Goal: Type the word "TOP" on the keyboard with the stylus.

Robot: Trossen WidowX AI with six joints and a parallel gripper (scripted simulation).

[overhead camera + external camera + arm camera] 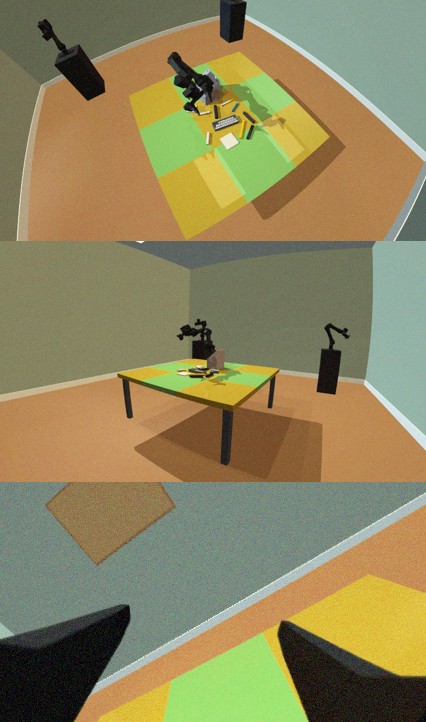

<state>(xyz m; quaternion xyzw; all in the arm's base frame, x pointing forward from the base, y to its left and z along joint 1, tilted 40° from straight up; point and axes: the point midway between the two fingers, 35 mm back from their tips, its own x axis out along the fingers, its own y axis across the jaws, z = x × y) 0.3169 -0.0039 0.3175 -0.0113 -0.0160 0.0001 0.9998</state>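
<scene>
Now: gripper tip 17 cm past the blue stylus, 36 cm to the right of it and 39 cm above it. Round my gripper tip: beige pen: 23 cm behind, 32 cm to the left, 39 cm below; then grey stylus tip: 19 cm behind, 39 cm to the left, 39 cm below; then white pad: 7 cm ahead, 13 cm to the left, 39 cm below.
</scene>
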